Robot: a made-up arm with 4 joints. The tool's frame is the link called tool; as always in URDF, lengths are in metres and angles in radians. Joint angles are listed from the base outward. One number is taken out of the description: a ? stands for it. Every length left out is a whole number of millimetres.
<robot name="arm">
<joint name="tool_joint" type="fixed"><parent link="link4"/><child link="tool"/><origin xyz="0.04 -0.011 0" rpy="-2.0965 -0.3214 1.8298"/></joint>
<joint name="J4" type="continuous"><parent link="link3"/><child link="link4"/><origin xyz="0.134 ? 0" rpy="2.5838 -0.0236 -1.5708"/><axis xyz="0 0 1"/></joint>
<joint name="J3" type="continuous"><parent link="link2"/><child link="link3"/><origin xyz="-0.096 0.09 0" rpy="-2.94 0.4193 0.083"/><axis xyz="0 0 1"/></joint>
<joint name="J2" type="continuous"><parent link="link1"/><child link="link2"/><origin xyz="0.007 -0.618 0" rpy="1.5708 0 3.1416"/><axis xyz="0 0 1"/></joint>
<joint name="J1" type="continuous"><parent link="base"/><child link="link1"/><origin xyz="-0.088 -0.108 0.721" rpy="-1.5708 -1.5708 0"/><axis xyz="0 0 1"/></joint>
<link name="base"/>
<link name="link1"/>
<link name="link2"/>
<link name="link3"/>
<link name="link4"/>
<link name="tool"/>
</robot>
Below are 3 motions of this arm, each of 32 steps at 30 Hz.
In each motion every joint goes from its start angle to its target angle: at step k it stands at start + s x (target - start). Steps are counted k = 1, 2, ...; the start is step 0. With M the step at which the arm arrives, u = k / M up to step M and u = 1 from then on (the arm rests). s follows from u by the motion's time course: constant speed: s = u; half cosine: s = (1 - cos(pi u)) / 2; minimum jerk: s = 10 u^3 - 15 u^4 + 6 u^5.
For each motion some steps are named. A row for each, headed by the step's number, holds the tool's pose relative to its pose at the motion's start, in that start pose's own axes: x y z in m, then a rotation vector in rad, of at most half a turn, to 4 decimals.
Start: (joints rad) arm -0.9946 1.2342 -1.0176 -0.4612
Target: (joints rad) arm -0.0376 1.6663 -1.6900 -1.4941
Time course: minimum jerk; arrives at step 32
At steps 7, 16, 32:
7: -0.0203 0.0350 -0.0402 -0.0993 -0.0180 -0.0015
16: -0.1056 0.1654 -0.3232 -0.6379 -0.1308 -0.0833
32: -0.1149 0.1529 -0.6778 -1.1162 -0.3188 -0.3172

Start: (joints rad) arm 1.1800 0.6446 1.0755 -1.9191
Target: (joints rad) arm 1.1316 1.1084 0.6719 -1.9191
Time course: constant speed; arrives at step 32
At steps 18, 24, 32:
18: 0.0587 0.0552 -0.0340 0.0587 -0.2961 -0.3648
24: 0.0816 0.0679 -0.0403 0.0826 -0.3990 -0.4816
32: 0.1127 0.0801 -0.0444 0.1182 -0.5396 -0.6333

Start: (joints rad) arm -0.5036 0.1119 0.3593 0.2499
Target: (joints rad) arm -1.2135 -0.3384 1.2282 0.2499
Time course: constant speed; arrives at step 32
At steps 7, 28, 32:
7: -0.0746 -0.0454 0.0277 0.0279 0.2066 0.2270
28: -0.2524 -0.1941 0.0336 -0.1761 0.8023 0.8618
32: -0.2820 -0.2233 0.0216 -0.2644 0.9076 0.9612

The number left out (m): 0.087
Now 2 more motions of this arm.
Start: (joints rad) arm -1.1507 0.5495 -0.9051 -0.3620
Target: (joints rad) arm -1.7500 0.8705 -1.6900 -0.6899
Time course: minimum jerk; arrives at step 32
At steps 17, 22, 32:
17: -0.0240 -0.1028 0.0568 0.1594 -0.3112 -0.3368
22: -0.0160 -0.1565 0.0805 0.2379 -0.3973 -0.5366
32: -0.0044 -0.1980 0.0962 0.2927 -0.4316 -0.6851

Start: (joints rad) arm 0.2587 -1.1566 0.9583 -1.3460
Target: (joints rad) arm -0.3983 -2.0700 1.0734 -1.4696
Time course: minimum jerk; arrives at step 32
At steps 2, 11, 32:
2: 0.0009 0.0000 0.0003 -0.0002 0.0028 0.0001
11: 0.1008 -0.0018 0.0249 -0.0038 0.2895 0.0144
32: 0.4735 -0.1221 0.0209 0.2931 1.2211 0.1019

